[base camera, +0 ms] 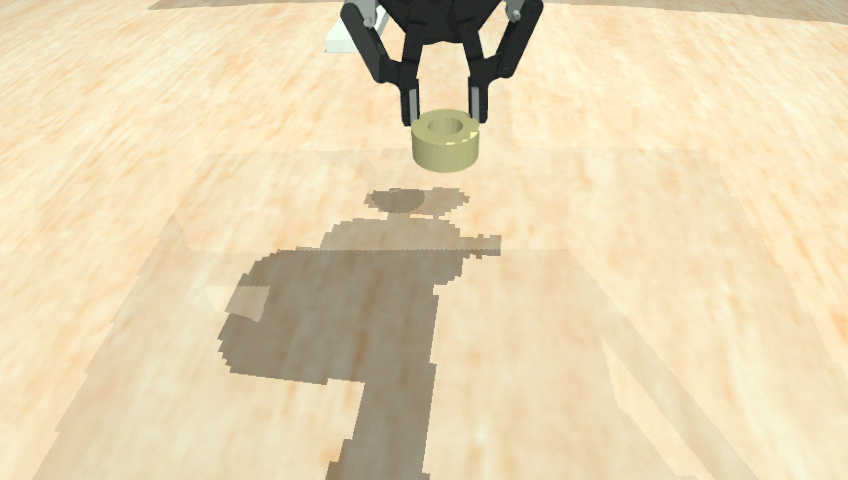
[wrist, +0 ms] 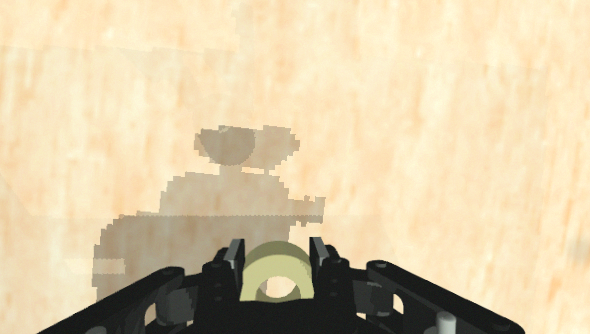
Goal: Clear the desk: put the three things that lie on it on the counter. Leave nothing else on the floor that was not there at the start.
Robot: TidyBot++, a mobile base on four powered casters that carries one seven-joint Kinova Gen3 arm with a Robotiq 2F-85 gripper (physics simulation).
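Frame: origin at the arm's base, x ahead, y left, z up, level; metres.
Seen in the pictures: gripper, fingertip midpoint: (base camera: 444, 127) (wrist: 277, 253).
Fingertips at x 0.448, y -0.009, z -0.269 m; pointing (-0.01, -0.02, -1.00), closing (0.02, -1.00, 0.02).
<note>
A point is followed by its place in that frame.
A thick olive-yellow ring (base camera: 445, 157) {z -0.265, x 0.403, y -0.009 m} (wrist: 277, 265) {z -0.254, x 0.447, y -0.009 m} with a round hole through its middle is held upright on its axis, hole facing up. My gripper (base camera: 445, 118) {z -0.269, x 0.448, y -0.009 m} (wrist: 277, 253) {z -0.269, x 0.448, y -0.009 m} is shut on this ring, one finger pad on each side of it. The ring hangs in the air above the wood-patterned floor (base camera: 595, 196) {z -0.397, x 0.521, y -0.168 m} (wrist: 450, 150) {z -0.397, x 0.514, y -0.205 m}, below the fingertips in the base camera view. The desk top, the counter top and the other two things of the task do not show in either view.
The end of a low white bar (base camera: 340, 44) {z -0.381, x 0.902, y 0.158 m} lies on the floor at the upper left of the base camera view, partly hidden behind the gripper's left linkage. Shadows of the arm and gripper fall across the floor in both views.
</note>
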